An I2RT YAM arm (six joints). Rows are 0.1 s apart.
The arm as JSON. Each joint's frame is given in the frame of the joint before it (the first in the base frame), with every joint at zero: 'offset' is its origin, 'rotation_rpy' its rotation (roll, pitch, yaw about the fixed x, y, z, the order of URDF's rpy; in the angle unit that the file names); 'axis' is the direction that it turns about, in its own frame. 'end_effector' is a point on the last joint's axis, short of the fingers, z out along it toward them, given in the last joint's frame.
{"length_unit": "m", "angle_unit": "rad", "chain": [
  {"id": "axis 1", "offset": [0.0, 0.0, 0.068], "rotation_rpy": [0.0, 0.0, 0.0], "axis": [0.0, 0.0, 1.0]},
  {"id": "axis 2", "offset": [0.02, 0.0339, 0.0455], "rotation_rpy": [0.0, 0.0, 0.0], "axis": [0.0, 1.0, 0.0]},
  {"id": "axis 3", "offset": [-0.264, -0.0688, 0.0], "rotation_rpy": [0.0, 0.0, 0.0], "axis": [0.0, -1.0, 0.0]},
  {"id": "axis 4", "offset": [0.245, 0.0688, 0.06], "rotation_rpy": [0.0, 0.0, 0.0], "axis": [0.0, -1.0, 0.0]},
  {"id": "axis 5", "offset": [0.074, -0.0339, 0.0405], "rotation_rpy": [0.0, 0.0, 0.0], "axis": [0.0, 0.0, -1.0]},
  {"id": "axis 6", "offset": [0.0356, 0.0, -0.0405], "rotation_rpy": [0.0, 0.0, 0.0], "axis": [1.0, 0.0, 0.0]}
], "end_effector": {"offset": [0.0, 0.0, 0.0], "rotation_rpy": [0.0, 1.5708, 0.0]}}
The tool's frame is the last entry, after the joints.
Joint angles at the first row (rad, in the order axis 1, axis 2, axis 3, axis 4, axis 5, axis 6):
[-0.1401 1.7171 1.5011 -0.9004 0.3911 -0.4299]
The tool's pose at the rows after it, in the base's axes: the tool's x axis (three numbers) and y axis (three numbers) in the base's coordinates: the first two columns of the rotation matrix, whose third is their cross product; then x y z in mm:
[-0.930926 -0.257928 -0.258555 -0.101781 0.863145 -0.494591 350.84 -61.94 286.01]
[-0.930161 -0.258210 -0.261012 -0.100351 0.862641 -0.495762 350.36 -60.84 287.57]
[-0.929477 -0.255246 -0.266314 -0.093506 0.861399 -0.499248 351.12 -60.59 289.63]
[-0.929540 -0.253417 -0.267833 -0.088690 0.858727 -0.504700 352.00 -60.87 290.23]
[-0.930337 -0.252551 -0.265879 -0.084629 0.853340 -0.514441 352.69 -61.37 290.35]
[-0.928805 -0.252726 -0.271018 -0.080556 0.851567 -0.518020 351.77 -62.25 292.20]
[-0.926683 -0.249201 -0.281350 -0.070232 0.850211 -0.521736 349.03 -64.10 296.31]
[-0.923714 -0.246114 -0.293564 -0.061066 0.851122 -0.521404 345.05 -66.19 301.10]
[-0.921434 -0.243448 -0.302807 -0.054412 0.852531 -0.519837 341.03 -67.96 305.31]
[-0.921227 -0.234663 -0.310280 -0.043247 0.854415 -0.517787 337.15 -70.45 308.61]
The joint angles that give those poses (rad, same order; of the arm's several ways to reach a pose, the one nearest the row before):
[-0.1365 1.7108 1.4987 -0.9031 0.3923 -0.4265]
[-0.1335 1.7077 1.5009 -0.9064 0.3942 -0.4238]
[-0.1321 1.7088 1.5090 -0.9081 0.3988 -0.4196]
[-0.1319 1.7111 1.5131 -0.9062 0.4055 -0.4185]
[-0.1320 1.7132 1.5148 -0.9028 0.4172 -0.4200]
[-0.1346 1.7076 1.5140 -0.8995 0.4187 -0.4231]
[-0.1408 1.6944 1.5127 -0.8981 0.4195 -0.4252]
[-0.1487 1.6768 1.5095 -0.8987 0.4143 -0.4284]
[-0.1560 1.6604 1.5064 -0.9020 0.4084 -0.4313]
[-0.1653 1.6465 1.5033 -0.9065 0.4046 -0.4298]

